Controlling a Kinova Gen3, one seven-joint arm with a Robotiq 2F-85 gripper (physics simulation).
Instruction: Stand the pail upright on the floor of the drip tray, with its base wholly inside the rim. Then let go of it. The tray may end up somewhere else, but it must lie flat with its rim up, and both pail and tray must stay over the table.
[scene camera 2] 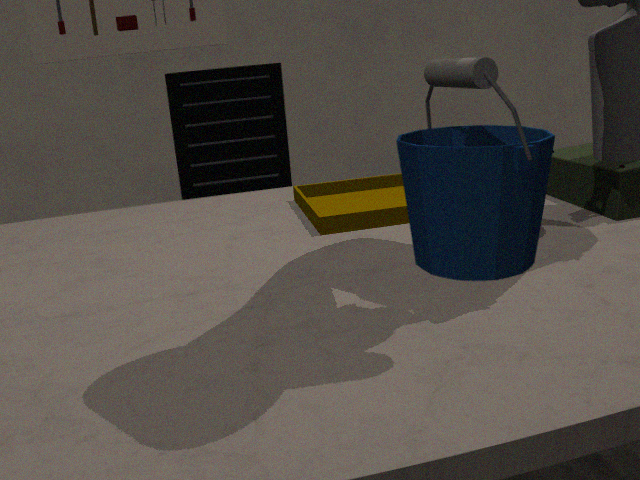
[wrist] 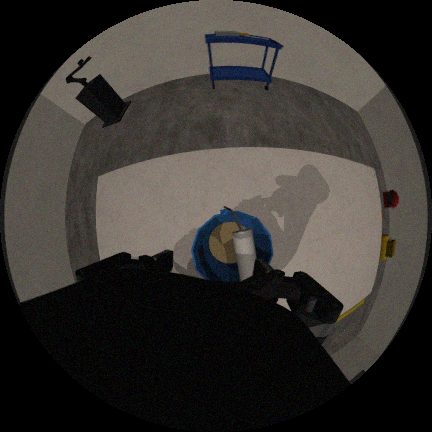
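Pixels of known places: gripper, between the fingertips: (wrist: 212, 264); arm's base, origin of its link: (scene camera 2: 622, 155).
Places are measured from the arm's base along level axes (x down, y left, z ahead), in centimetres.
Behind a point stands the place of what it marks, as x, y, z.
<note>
The blue pail (scene camera 2: 475, 211) {-0.7, 28.6, 33.4} (wrist: 218, 235) {6.3, 22.6, 27.4} stands upright on the table, in front of and to the right of the yellow drip tray (scene camera 2: 356, 204) {7.5, -10.2, 43.4} in scene camera 2. Its wire handle is raised, with a light grey grip (scene camera 2: 450, 72) {-15.3, 22.6, 34.3} (wrist: 244, 250) {-16.8, 23.3, 32.1} on top. The tray lies flat, rim up, partly hidden behind the pail; I cannot make it out in the wrist view. My gripper (wrist: 212, 264) {-24.1, 22.9, 27.7} is open and empty, above the pail. In the wrist view the handle grip shows between the two fingers, close to the right one. The gripper does not show in scene camera 2.
A green block (scene camera 2: 573, 170) {2.2, -0.9, 8.1} stands at the table's right, with part of the grey arm (scene camera 2: 622, 93) {-10.4, 4.0, 2.9} above it. The table's front edge (scene camera 2: 496, 452) {8.5, 56.3, 39.6} crosses the lower right. A blue cart (wrist: 240, 74) and a dark stand (wrist: 103, 100) are beyond the table.
</note>
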